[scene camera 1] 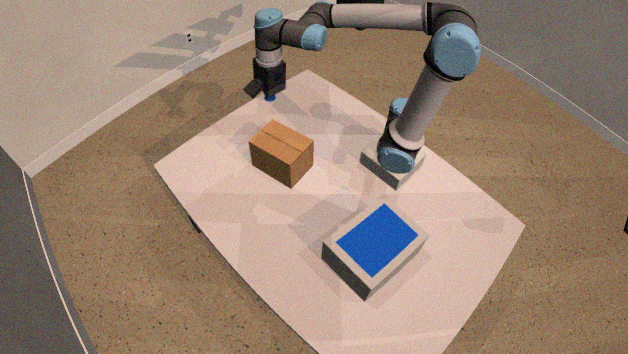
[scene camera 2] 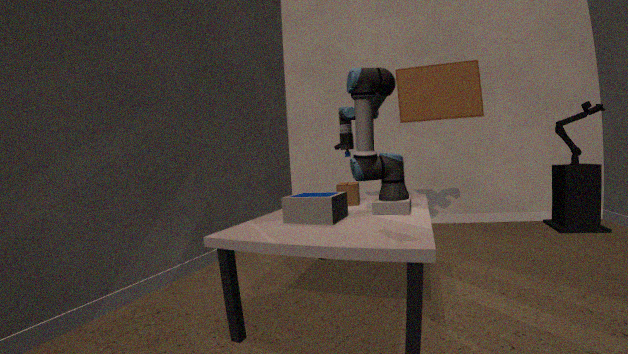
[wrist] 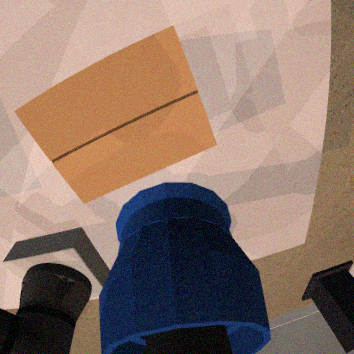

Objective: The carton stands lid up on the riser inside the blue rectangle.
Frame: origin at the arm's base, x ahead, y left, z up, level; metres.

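Where they show: hand, its tool point: (scene camera 1: 270, 97) (scene camera 2: 347, 156) (wrist: 174, 231); arm's base, origin of its link: (scene camera 2: 393, 199) (wrist: 58, 283).
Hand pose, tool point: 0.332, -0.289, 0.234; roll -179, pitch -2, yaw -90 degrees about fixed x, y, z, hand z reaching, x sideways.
Note:
Each offset is from my tool point to the centre of the thing, as dx, dy, dz.
The brown carton @(-0.003, +0.040, -0.233) (scene camera 1: 281, 154) (scene camera 2: 349, 195) (wrist: 117, 117) stands on the table, apart from the riser, with its seamed lid facing up. The grey riser @(+0.002, +0.506, -0.238) (scene camera 1: 344, 270) (scene camera 2: 307, 210) stands on the same table; the blue rectangle @(+0.002, +0.506, -0.178) (scene camera 1: 377, 240) (scene camera 2: 316, 194) on its top is bare. My gripper (scene camera 1: 270, 98) (scene camera 2: 347, 154) (wrist: 173, 200), a blue suction cup, points down and holds nothing. It hangs in the air well above the table, higher than the carton, with a gap between them. In the wrist view the cup's rim shows just below the carton's near edge. The riser does not show in the wrist view.
The white table (scene camera 1: 225, 200) (scene camera 2: 320, 251) (wrist: 280, 145) carries the arm's grey base block (scene camera 1: 378, 167) (scene camera 2: 391, 207), between carton and riser along the far side. A black pedestal (scene camera 2: 576, 197) with another arm stands on the floor at right. A brown board (scene camera 2: 440, 92) hangs on the wall.

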